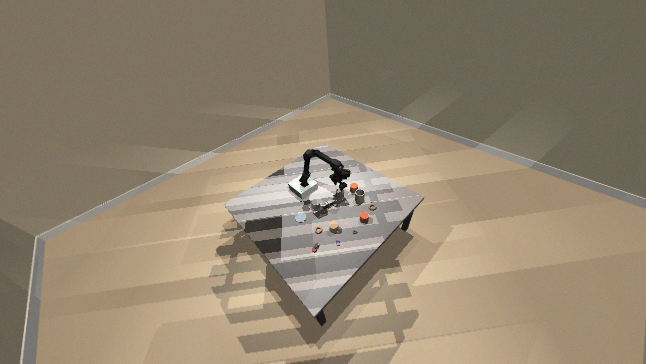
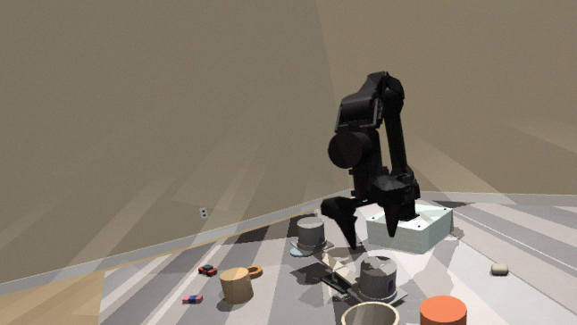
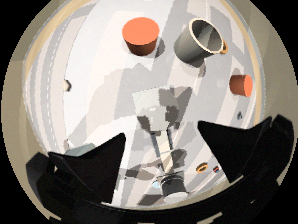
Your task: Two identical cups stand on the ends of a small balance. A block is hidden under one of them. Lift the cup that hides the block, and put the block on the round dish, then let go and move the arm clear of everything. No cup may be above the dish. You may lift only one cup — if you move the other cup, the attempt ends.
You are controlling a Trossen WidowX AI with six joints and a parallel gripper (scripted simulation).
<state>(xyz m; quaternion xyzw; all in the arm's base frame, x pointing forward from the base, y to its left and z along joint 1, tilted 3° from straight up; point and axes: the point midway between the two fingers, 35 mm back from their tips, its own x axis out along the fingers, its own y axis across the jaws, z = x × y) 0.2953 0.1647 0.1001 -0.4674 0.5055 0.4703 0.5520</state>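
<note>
Now: gripper tip 2 cm to the right of the grey cup and 7 cm above it. Also, from my gripper tip: small grey block: 9 cm below; small balance: 13 cm to the right, 11 cm below; grey mug: 13 cm ahead, 13 cm to the left, 9 cm below.
</note>
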